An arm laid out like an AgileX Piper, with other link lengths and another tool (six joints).
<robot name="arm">
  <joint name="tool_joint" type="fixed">
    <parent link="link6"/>
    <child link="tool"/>
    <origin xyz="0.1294 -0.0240 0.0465" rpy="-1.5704 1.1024 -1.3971"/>
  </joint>
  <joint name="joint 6" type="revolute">
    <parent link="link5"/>
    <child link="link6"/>
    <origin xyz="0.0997 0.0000 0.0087"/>
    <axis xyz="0.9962 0 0.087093"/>
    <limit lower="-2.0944" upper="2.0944"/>
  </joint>
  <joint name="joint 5" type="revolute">
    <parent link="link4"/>
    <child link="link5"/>
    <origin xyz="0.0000 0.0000 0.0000"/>
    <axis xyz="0 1 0"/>
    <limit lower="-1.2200" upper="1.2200"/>
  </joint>
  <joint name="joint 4" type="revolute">
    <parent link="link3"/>
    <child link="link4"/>
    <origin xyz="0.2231 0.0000 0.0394"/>
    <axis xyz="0.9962 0 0.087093"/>
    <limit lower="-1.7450" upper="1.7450"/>
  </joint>
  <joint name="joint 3" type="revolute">
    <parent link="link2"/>
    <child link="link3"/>
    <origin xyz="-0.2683 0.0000 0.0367"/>
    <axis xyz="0 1 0"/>
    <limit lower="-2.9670" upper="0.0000"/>
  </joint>
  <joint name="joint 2" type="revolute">
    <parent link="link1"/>
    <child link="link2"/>
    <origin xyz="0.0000 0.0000 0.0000"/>
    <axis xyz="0 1 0"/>
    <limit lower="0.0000" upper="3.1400"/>
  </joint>
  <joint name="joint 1" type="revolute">
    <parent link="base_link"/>
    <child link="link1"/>
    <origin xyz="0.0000 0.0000 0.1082"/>
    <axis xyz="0 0 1"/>
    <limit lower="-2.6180" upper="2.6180"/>
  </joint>
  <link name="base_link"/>
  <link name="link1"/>
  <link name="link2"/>
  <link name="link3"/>
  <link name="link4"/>
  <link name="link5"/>
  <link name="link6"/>
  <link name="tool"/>
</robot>
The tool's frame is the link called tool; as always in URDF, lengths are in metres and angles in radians.
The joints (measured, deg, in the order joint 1, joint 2, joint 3, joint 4, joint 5, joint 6), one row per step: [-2.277, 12.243, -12.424, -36.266, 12.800, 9.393]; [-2.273, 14.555, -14.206, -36.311, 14.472, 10.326]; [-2.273, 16.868, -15.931, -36.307, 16.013, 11.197]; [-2.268, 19.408, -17.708, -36.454, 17.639, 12.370]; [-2.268, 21.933, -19.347, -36.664, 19.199, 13.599]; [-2.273, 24.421, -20.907, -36.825, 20.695, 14.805]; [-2.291, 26.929, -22.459, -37.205, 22.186, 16.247]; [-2.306, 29.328, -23.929, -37.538, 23.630, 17.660]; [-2.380, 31.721, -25.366, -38.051, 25.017, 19.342]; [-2.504, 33.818, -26.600, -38.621, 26.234, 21.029]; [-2.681, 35.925, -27.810, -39.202, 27.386, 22.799]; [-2.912, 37.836, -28.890, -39.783, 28.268, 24.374]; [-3.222, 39.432, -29.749, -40.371, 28.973, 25.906]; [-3.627, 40.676, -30.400, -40.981, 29.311, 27.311]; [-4.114, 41.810, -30.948, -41.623, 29.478, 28.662]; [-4.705, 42.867, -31.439, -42.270, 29.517, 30.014]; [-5.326, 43.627, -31.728, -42.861, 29.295, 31.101]
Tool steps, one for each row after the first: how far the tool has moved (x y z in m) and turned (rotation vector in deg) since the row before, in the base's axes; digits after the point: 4 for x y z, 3 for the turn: [0.0039, -0.0049, 0.0004, 1.027, 1.708, -1.085]; [0.0041, -0.0045, 0.0001, 0.992, 1.656, -1.030]; [0.0046, -0.0049, -0.0006, 1.127, 1.827, -1.168]; [0.0046, -0.0049, -0.0016, 1.091, 1.866, -1.192]; [0.0046, -0.0047, -0.0021, 1.087, 1.839, -1.196]; [0.0045, -0.0050, -0.0022, 1.057, 1.788, -1.319]; [0.0043, -0.0048, -0.0024, 1.039, 1.702, -1.328]; [0.0041, -0.0053, -0.0025, 1.064, 1.585, -1.487]; [0.0033, -0.0051, -0.0023, 0.967, 1.325, -1.480]; [0.0033, -0.0053, -0.0024, 0.993, 1.248, -1.567]; [0.0031, -0.0048, -0.0018, 0.791, 1.007, -1.407]; [0.0023, -0.0047, -0.0017, 0.720, 0.766, -1.379]; [0.0018, -0.0041, -0.0007, 0.574, 0.370, -1.195]; [0.0016, -0.0041, -0.0006, 0.491, 0.241, -1.144]; [0.0014, -0.0043, -0.0003, 0.481, 0.113, -1.166]; [0.0010, -0.0035, 0.0000, 0.319, -0.082, -0.904]
